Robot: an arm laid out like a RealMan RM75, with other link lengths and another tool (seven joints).
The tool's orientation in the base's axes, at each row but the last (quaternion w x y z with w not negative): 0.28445 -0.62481 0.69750 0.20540; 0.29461 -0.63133 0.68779 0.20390; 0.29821 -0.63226 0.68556 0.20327; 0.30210 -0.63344 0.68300 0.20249; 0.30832 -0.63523 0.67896 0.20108; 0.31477 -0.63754 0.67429 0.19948; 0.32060 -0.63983 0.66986 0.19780; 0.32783 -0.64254 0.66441 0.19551; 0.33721 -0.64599 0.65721 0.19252
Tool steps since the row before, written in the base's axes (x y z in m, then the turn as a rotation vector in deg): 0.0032 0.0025 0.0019 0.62 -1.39 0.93; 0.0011 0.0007 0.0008 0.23 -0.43 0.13; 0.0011 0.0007 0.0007 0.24 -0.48 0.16; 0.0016 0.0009 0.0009 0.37 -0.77 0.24; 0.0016 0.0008 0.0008 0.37 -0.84 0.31; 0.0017 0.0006 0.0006 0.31 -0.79 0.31; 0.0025 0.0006 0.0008 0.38 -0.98 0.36; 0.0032 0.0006 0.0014 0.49 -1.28 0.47; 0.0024 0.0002 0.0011 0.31 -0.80 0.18
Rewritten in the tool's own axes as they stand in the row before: -0.0033 -0.0030 0.0006 0.41 -0.86 -1.51; -0.0011 -0.0011 0.0000 0.23 -0.29 -0.34; -0.0010 -0.0011 0.0001 0.25 -0.31 -0.40; -0.0013 -0.0016 0.0002 0.41 -0.48 -0.63; -0.0011 -0.0016 0.0002 0.41 -0.50 -0.72; -0.0008 -0.0017 0.0003 0.37 -0.43 -0.70; -0.0009 -0.0025 0.0003 0.48 -0.53 -0.85; -0.0013 -0.0033 0.0000 0.63 -0.68 -1.11; -0.0008 -0.0025 -0.0002 0.47 -0.41 -0.62
